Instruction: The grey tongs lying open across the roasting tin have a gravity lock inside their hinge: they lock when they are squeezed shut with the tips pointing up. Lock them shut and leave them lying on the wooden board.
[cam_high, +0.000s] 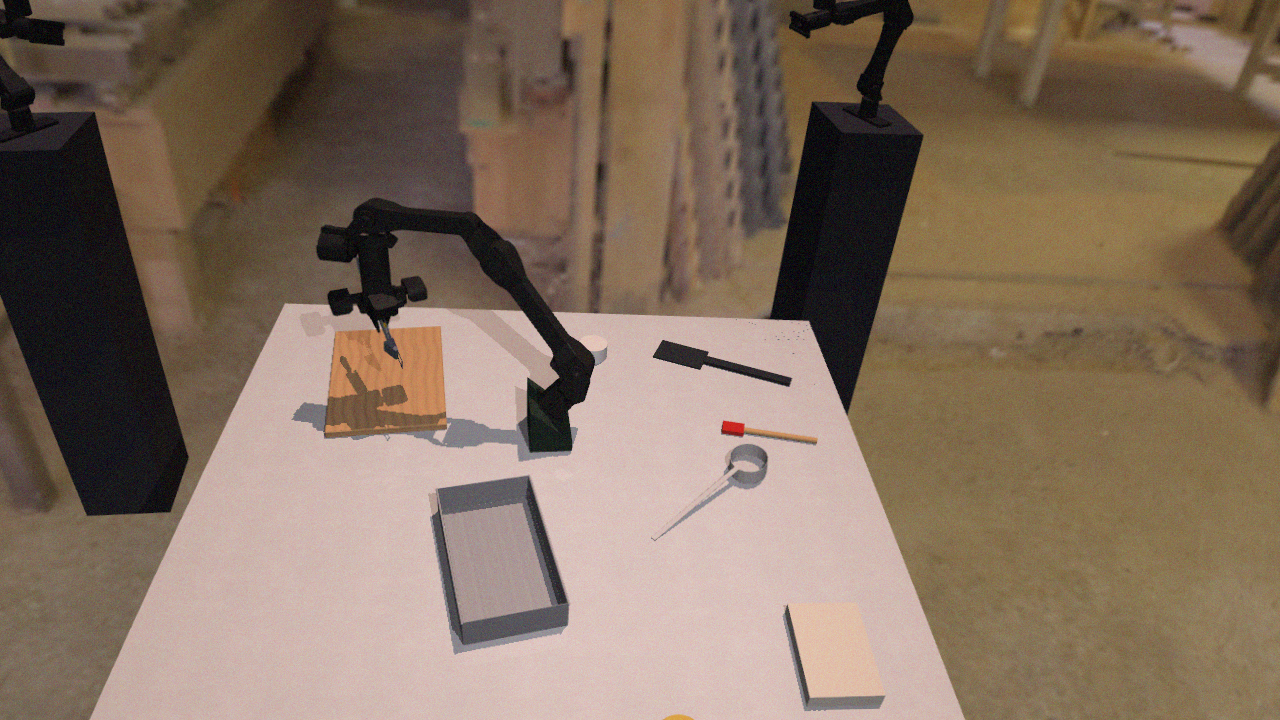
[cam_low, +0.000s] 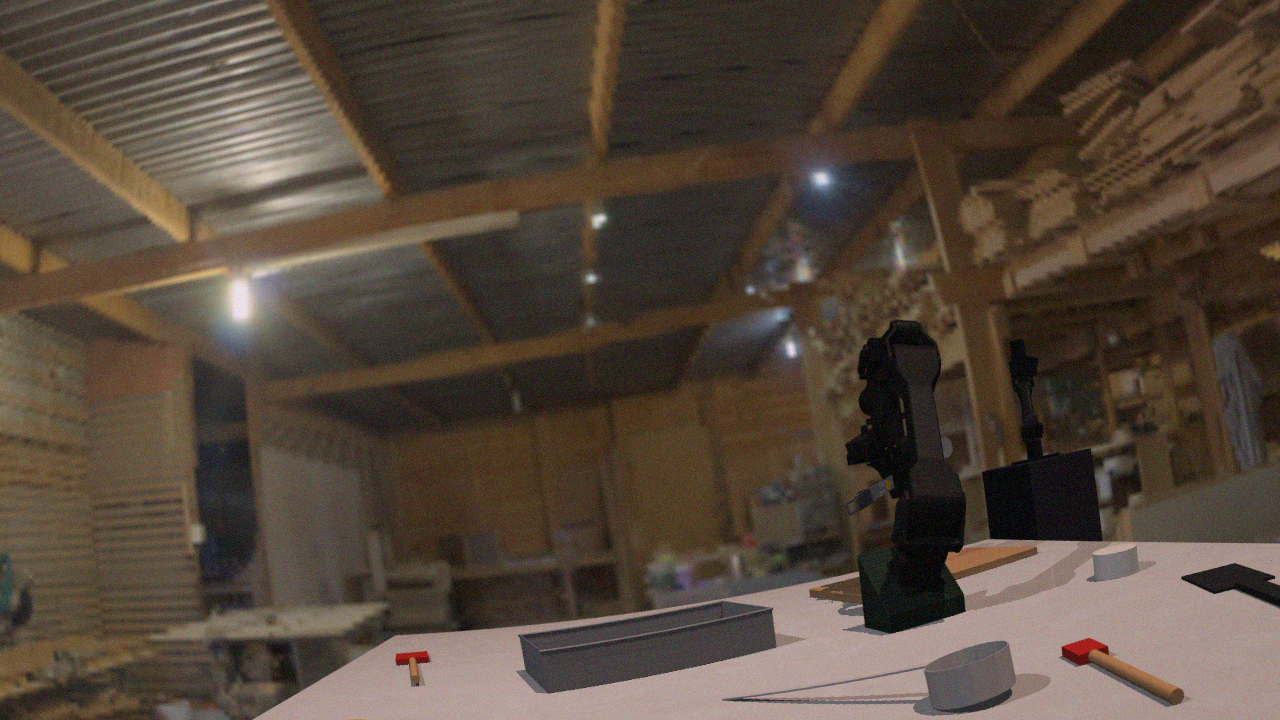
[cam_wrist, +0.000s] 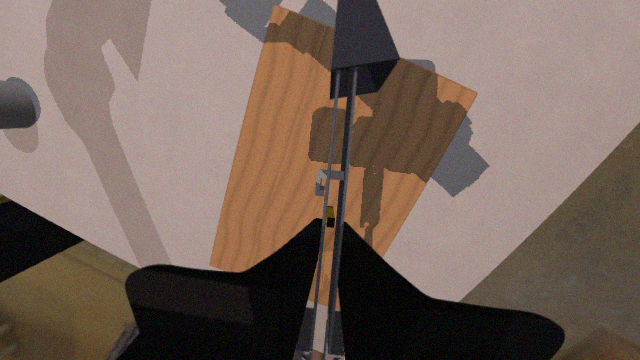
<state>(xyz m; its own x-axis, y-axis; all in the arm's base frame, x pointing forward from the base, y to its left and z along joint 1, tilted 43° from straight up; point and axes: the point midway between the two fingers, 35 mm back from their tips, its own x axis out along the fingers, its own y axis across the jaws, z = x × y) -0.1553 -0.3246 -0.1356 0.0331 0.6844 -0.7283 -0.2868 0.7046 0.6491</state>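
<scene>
The wooden board is 15 cm below my gripper tip and 4 cm behind it. From my gripper tip the other things lie so: black spatula (73 cm to the left, 15 cm below, 6 cm behind); then white cylinder (45 cm to the left, 14 cm below, 10 cm behind); then dark grey roasting tin (50 cm ahead, 21 cm to the left, 13 cm below).
</scene>
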